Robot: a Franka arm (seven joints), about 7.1 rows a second.
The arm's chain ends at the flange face. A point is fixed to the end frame.
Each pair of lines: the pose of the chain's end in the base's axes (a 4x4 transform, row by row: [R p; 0 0 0 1], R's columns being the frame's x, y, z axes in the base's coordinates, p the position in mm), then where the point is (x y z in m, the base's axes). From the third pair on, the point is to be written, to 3 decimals.
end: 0.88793 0.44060 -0.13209 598.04; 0.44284 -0.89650 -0.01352 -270.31; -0.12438 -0.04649 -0.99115 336.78; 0 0 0 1
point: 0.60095 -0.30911 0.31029
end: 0.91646 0.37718 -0.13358 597.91; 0.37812 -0.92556 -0.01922 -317.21; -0.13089 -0.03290 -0.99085 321.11; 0 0 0 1
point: 0.59810 -0.35651 0.29520
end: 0.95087 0.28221 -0.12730 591.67; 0.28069 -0.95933 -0.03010 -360.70; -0.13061 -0.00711 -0.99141 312.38; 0 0 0 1
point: 0.588 -0.400 0.287
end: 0.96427 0.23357 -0.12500 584.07; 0.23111 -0.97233 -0.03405 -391.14; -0.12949 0.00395 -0.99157 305.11; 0 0 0 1
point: 0.579 -0.431 0.281
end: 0.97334 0.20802 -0.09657 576.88; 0.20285 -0.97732 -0.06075 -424.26; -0.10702 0.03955 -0.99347 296.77; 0 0 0 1
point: 0.571 -0.465 0.273
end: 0.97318 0.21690 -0.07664 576.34; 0.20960 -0.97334 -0.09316 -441.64; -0.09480 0.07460 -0.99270 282.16; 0 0 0 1
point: 0.571 -0.483 0.260
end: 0.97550 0.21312 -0.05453 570.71; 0.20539 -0.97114 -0.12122 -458.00; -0.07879 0.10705 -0.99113 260.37; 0 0 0 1
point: 0.566 -0.500 0.239
